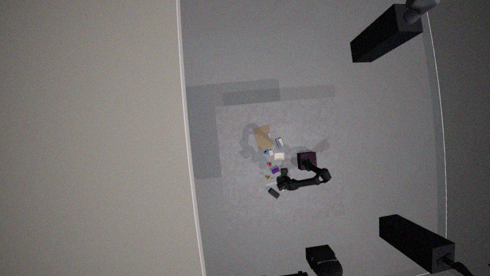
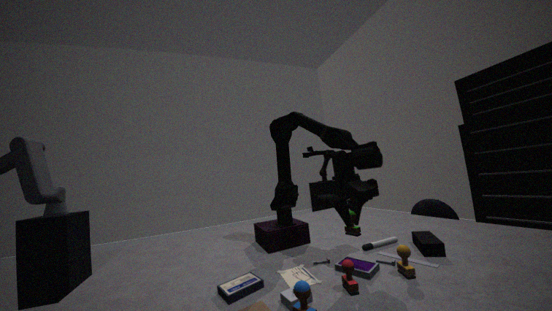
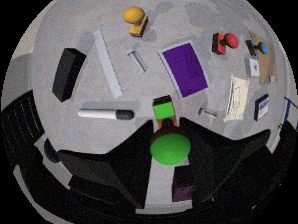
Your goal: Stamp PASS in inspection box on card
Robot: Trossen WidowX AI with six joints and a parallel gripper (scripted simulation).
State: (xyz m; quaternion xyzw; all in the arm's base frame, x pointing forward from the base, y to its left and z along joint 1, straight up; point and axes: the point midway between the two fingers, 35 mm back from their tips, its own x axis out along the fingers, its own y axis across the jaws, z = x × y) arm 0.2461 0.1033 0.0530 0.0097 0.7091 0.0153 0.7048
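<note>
Now: gripper tip 9 cm above the purple ink pad, 5 cm short of it and 4 cm to the left of it. Round my gripper tip: green-knobbed stamp (right at my gripper tip); then yellow-knobbed stamp (13 cm ahead, 7 cm below, 3 cm to the left); then marker (10 cm to the left, 8 cm below, 2 cm behind).
</note>
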